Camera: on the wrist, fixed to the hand. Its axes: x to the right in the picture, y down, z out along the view.
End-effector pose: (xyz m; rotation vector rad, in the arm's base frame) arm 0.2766 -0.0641 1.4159 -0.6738 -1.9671 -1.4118
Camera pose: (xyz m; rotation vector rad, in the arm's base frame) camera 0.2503 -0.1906 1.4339 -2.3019 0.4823 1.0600
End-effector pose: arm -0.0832 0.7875 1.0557 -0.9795 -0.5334 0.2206
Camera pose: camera -0.0021 0.6856 1.0484 0.5241 -0.5652 -2.6134
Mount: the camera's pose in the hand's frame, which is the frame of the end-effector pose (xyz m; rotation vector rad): 0.0248 -0.0450 -0.1199 -0.0112 0.9092 -2.9227
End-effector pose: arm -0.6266 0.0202 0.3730 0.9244 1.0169 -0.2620
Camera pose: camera -0.7132 0.0897 0.3045 1.0953 -1.8027 1.6772
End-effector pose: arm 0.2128 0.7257 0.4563 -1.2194 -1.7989 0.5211
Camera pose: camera 0.2864 0.7133 0.5633 1.5135 -0.9178 -1.3910
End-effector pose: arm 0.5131 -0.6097 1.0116 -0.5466 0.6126 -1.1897
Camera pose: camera 0.4058 -0.6545 0.9525 0.2783 0.0064 1.9004
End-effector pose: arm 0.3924 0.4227 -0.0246 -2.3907 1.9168 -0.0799
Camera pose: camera 0.4310 0.4050 0.0988 1.7225 1.9639 0.7403
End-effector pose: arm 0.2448 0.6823 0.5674 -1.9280 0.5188 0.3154
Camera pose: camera 0.2864 0.5826 0.6404 -0.8411 -1.8094 -2.2151
